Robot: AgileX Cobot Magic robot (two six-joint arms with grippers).
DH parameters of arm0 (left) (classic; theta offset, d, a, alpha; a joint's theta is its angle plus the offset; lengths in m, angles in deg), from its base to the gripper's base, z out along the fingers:
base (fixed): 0 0 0 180
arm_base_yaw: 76.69 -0.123 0 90
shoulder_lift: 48.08 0 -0.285 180
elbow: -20.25 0 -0.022 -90
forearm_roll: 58.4 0.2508 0 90
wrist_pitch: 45.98 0 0.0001 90
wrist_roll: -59.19 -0.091 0 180
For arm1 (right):
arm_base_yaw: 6.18 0.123 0 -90
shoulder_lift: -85.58 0 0.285 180
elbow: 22.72 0 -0.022 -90
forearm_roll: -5.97 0.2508 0 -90
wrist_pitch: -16.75 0 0.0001 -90
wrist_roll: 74.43 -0.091 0 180
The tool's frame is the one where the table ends.
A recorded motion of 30 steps. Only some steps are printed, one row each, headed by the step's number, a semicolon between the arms.
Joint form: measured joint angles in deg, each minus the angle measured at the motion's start. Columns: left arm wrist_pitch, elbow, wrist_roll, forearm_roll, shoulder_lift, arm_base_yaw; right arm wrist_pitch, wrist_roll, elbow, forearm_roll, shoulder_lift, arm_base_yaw.
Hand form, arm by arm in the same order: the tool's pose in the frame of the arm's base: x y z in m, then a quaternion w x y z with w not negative. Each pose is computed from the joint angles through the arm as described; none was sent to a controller.
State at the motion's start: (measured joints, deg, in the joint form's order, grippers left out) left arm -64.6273 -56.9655 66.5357 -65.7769 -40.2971 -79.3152; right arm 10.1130 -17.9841 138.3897 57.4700 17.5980 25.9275
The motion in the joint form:
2: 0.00 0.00 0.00 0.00 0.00 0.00; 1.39 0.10 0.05 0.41 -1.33 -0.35
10: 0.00 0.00 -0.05 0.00 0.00 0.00; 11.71 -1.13 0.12 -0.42 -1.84 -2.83
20: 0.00 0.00 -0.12 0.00 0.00 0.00; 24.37 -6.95 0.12 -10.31 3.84 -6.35
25: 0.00 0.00 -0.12 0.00 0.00 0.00; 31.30 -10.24 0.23 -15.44 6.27 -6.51
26: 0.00 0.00 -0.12 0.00 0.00 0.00; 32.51 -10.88 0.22 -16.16 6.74 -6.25
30: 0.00 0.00 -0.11 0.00 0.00 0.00; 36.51 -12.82 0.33 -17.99 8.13 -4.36
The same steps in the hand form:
2: 0.0541 -0.0013 0.1841 0.61407 -0.10324 0.77845 -0.07920; 0.3276 0.1952 0.1932 0.44650 -0.26383 0.85178 0.07417
10: 0.0541 -0.0013 0.1841 0.61411 -0.10290 0.77849 -0.07893; 0.3235 0.1887 0.1890 0.38903 -0.27757 0.87042 0.11822
20: 0.0541 -0.0013 0.1841 0.61416 -0.10243 0.77856 -0.07856; 0.3210 0.1752 0.1432 0.25667 -0.31754 0.90293 0.13414
25: 0.0541 -0.0013 0.1841 0.61416 -0.10243 0.77856 -0.07856; 0.3116 0.1741 0.1243 0.18033 -0.34224 0.91107 0.14248
26: 0.0541 -0.0013 0.1841 0.61416 -0.10243 0.77856 -0.07856; 0.3089 0.1753 0.1208 0.16553 -0.34649 0.91196 0.14451
30: 0.0541 -0.0013 0.1841 0.61415 -0.10249 0.77855 -0.07861; 0.2970 0.1846 0.1113 0.11751 -0.36539 0.91065 0.15298

